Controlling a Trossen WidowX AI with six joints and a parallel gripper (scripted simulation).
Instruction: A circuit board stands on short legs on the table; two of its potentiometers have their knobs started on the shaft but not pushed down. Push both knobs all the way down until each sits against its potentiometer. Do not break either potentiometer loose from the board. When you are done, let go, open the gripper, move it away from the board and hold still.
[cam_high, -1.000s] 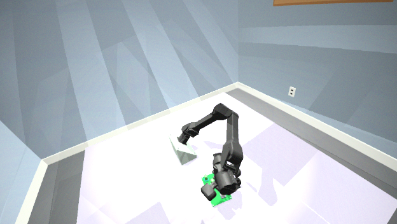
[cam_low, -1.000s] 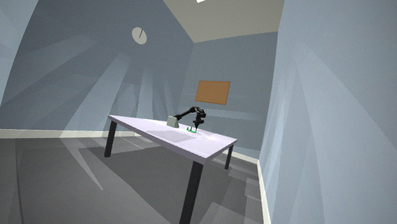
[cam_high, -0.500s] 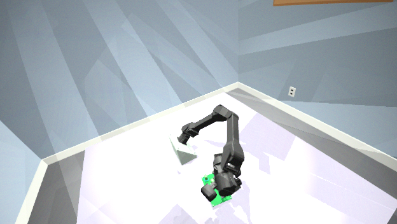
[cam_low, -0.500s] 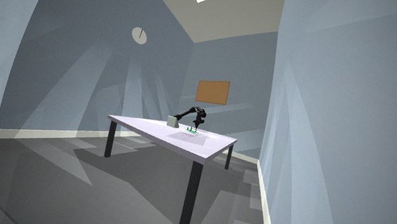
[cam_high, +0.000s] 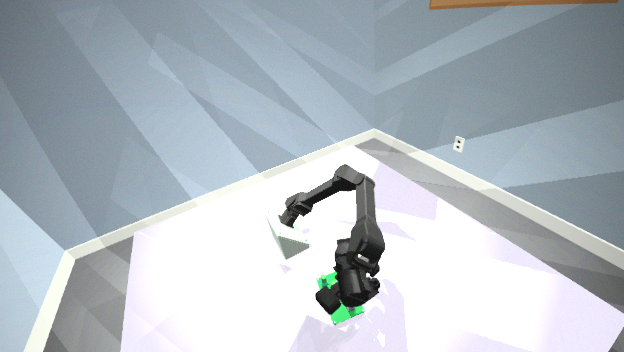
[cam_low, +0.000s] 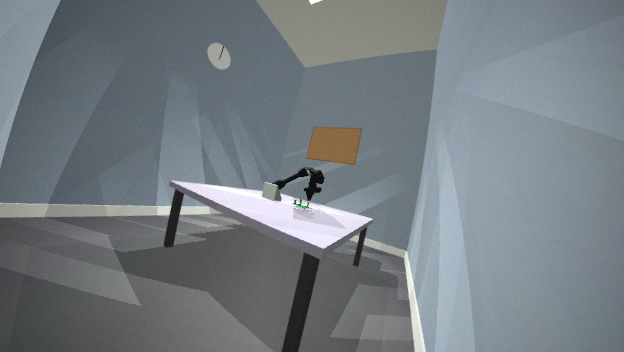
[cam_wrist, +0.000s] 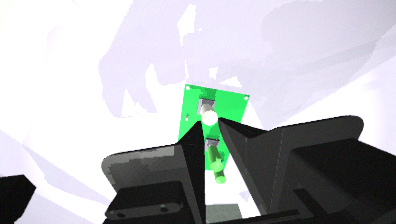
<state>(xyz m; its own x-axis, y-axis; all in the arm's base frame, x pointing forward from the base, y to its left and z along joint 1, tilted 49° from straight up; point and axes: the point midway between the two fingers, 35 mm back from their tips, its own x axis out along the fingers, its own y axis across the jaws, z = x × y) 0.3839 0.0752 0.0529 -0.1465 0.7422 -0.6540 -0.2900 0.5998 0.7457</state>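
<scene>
Right now the potentiometer knob is 30 mm below my gripper tip.
</scene>
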